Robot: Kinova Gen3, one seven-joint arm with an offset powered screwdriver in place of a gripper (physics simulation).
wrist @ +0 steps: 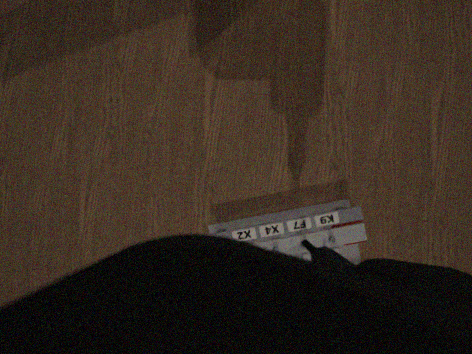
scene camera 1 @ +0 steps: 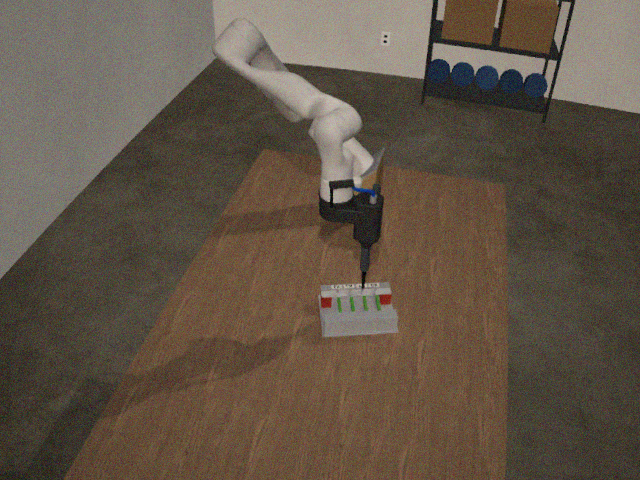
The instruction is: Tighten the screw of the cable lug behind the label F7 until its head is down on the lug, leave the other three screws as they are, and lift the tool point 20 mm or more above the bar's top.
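Frame: origin at the arm's base, x left, y back, z up, level; metres.
Seen in the pictures: hand, tool point: (wrist: 304,242) (scene camera 1: 362,288); arm's base, link origin: (scene camera 1: 362,168).
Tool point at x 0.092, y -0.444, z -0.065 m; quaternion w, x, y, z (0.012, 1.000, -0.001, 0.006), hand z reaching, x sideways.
Offsets run from my tool point to a thing's top centre. "pt": to the spot under its first point. Level surfaces: height alone.
The grey terminal block @[dy -0.043, dx -0.003, dz -0.002 m] (scene camera 1: 359,324) (wrist: 355,233) lies on the table, with a pale bar and a row of labels along its back edge. The wrist view shows the labels upside down: K9 @[pt dy +0.028, dx +0.025, dz -0.009 m] (wrist: 327,219), F7 @[pt dy +0.018, dx -0.006, dz -0.009 m] (wrist: 299,224), X4 @[pt dy +0.008, dx -0.037, dz -0.009 m] (wrist: 271,229) and X2 @[pt dy -0.003, dx -0.067, dz -0.009 m] (wrist: 244,234). My screwdriver @[dy +0.001, dx +0.000, dz +0.064 m] (scene camera 1: 363,285) (wrist: 305,243) points down, its thin bit tip at the bar beside label F7, in line with the third green strip @[pt dy -0.049, dx +0.017, dz -0.002 m] (scene camera 1: 365,303) from the left. The tip covers the F7 screw, so head height and contact cannot be told. The K9 screw @[dy +0.007, dx +0.031, dz -0.002 m] (wrist: 332,239) shows faintly. The tool has no fingers.
The wooden table @[dz -0.052 m] (scene camera 1: 413,392) (wrist: 125,150) carries the block, with red patches (scene camera 1: 326,302) (scene camera 1: 385,299) at its ends. The black tool housing (scene camera 1: 368,219) (wrist: 175,300) hides much of the block in the wrist view. A shelf rack (scene camera 1: 428,67) stands far behind.
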